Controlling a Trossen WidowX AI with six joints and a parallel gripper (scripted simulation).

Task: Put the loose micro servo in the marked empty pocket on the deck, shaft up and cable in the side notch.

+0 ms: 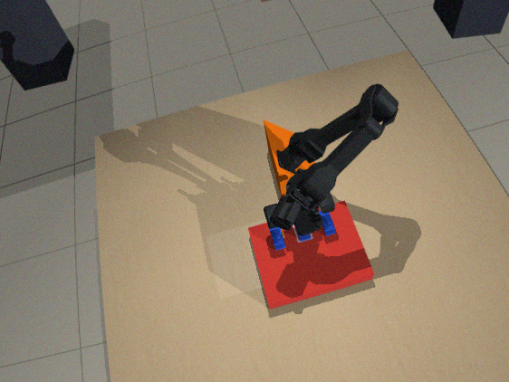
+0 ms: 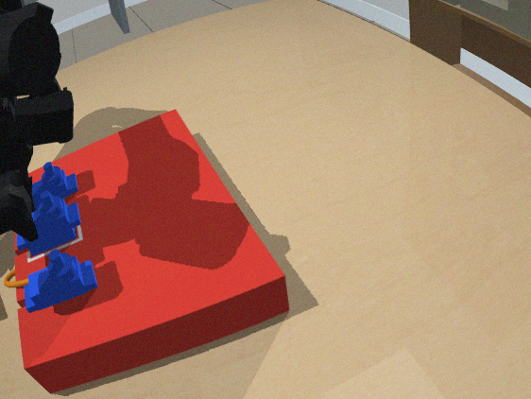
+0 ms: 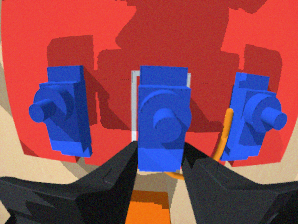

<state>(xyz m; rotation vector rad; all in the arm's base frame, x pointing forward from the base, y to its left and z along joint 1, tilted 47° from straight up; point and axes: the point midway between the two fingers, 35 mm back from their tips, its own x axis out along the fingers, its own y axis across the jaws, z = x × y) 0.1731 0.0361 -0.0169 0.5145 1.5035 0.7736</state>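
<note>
Now: gripper tip 12 cm short of the red deck, 2 cm to the right of it and 4 cm above it.
</note>
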